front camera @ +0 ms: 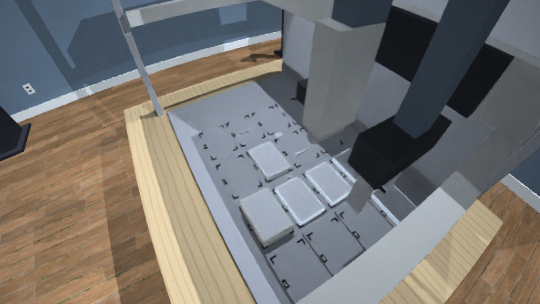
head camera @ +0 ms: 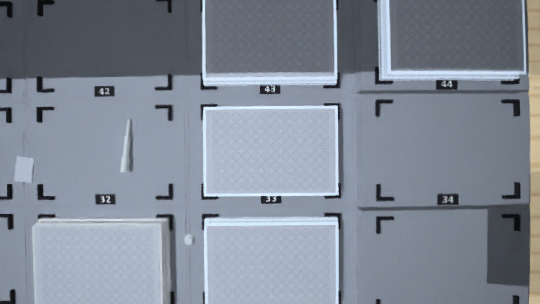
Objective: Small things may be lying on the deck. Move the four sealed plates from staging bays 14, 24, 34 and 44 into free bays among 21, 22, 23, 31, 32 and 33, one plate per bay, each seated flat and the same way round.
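Places are measured from the robot's base along level axes (x right, y ahead, z up), in centimetres.
Pixels of known places: gripper, fingertip midpoint: (front camera: 366, 196); robot's base at its link origin: (front camera: 200, 135).
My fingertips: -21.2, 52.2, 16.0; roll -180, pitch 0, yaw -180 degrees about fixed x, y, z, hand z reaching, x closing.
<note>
For each thing: its top centre in the pictures, then the offset to it from my fingertips, as dx, dy, dz. "*": a spot on its surface instead.
- bay 33 at a spot on its surface: (head camera: 270, 151) (front camera: 329, 180) * -4.5, -13.0, -14.5
- bay 23 at a spot on its surface: (head camera: 271, 262) (front camera: 300, 197) * +5.8, -13.0, -14.5
- bay 22 at a spot on its surface: (head camera: 99, 265) (front camera: 269, 158) * +6.1, -29.1, -14.6
- sealed plate at its top centre: (head camera: 457, 27) (front camera: 396, 202) -15.2, +3.4, -13.1
- tall pale block at its top centre: (front camera: 265, 212) +16.9, -13.0, -11.8
- pipette tip at a spot on its surface: (head camera: 127, 147) (front camera: 302, 151) * -5.0, -26.8, -15.5
- white scrap at its top centre: (head camera: 23, 169) (front camera: 278, 134) -2.9, -37.7, -15.9
- small bead at its top centre: (head camera: 188, 240) +4.1, -21.0, -15.6
My gripper (front camera: 372, 198) is raised near the right side of the deck in the front view. One jaw shows under its black body, with no plate at it; the other jaw is hidden. Sealed plates sit flat in bay 33 (front camera: 328, 182) (head camera: 270, 151), bay 23 (front camera: 300, 200) (head camera: 271, 262) and bay 22 (front camera: 270, 159) (head camera: 99, 265). Another sealed plate (front camera: 385, 208) (head camera: 457, 37) is in bay 44, partly hidden behind the gripper in the front view. Bays 34 and 24 hold no plate in the head view, nor does bay 14 in the front view.
A plate (front camera: 344, 168) (head camera: 270, 40) occupies bay 43. A tall pale block (front camera: 267, 215) stands in bay 13. A pipette tip (front camera: 301, 151) (head camera: 127, 147) lies in bay 32, a white scrap (front camera: 278, 134) (head camera: 24, 169) left of it. A small bead (head camera: 189, 240) lies between bays 22 and 23.
</note>
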